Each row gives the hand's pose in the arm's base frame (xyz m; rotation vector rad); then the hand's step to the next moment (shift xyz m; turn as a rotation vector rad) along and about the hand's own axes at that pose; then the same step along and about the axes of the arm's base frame.
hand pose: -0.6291 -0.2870 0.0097 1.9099 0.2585 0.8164
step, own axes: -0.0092 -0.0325 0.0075 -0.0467 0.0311 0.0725
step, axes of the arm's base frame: 0.0034 0.0054 -0.0340 0.0062 -0.0906 -0.0127
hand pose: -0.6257 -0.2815 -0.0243 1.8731 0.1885 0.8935
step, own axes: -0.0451 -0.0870 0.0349 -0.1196 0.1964 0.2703
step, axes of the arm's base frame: 0.0126 -0.0060 -0.1031 0.0417 -0.3492 0.0473
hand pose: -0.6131 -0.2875 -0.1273 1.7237 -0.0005 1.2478
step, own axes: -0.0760 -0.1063 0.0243 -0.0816 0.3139 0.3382
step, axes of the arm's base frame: 0.0345 0.0017 -0.1283 0.0505 -0.4392 0.1554
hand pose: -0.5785 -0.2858 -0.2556 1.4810 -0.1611 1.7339
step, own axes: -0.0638 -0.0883 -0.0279 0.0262 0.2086 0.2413
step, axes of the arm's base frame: 0.0335 0.0416 -0.0990 0.0493 -0.2614 0.1779
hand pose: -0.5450 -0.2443 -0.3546 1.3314 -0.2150 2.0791
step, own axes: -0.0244 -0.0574 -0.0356 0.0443 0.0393 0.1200
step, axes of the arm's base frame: 0.0143 0.0503 -0.0492 0.0547 -0.0666 0.1024
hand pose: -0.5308 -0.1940 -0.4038 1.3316 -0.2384 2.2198
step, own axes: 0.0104 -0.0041 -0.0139 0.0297 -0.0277 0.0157
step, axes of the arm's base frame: -0.0123 0.0128 0.0015 0.0157 0.0274 0.0300
